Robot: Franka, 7 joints.
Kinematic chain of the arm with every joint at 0, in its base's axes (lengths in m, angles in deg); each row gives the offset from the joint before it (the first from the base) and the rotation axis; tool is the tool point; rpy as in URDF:
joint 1: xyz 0 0 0.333 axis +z
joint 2: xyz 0 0 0 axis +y
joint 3: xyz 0 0 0.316 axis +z
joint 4: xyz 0.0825 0 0 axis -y
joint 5: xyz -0.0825 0 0.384 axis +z
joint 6: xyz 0 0 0 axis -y
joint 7: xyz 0.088 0 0 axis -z
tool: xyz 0 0 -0.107 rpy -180 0 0
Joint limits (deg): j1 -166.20..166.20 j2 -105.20..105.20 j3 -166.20..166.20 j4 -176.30..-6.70 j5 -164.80..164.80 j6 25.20..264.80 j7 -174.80..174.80
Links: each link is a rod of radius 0.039 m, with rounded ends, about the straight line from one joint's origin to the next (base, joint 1, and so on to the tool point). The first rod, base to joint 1, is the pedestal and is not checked.
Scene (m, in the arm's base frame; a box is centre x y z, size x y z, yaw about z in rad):
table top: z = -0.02
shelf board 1: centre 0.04 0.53 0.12 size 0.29 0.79 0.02 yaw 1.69
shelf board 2: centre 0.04 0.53 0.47 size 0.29 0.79 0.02 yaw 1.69
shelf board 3: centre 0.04 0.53 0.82 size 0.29 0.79 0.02 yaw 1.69
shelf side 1: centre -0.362 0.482 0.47 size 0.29 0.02 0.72 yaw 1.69
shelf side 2: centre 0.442 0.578 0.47 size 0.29 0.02 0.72 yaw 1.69
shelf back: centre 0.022 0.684 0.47 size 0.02 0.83 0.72 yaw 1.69
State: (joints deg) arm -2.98 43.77 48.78 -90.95 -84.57 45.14 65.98
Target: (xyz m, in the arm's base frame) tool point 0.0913 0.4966 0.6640
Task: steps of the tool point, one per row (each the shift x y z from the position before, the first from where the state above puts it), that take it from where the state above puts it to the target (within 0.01 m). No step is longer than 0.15 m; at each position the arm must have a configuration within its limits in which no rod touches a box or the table.
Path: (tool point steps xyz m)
1: -0.0500 -0.0078 0.0614
2: -0.0569 -0.0120 0.0533
3: -0.0623 -0.0150 0.0445
4: -0.0787 0.0388 0.0754
5: -0.0942 0.0191 0.0595
6: -0.1016 -0.0037 0.0416
7: 0.0029 0.0798 -0.0052
8: -0.0092 0.0710 -0.0052
9: -0.0146 0.0587 0.0008
10: -0.0096 0.0454 0.0096

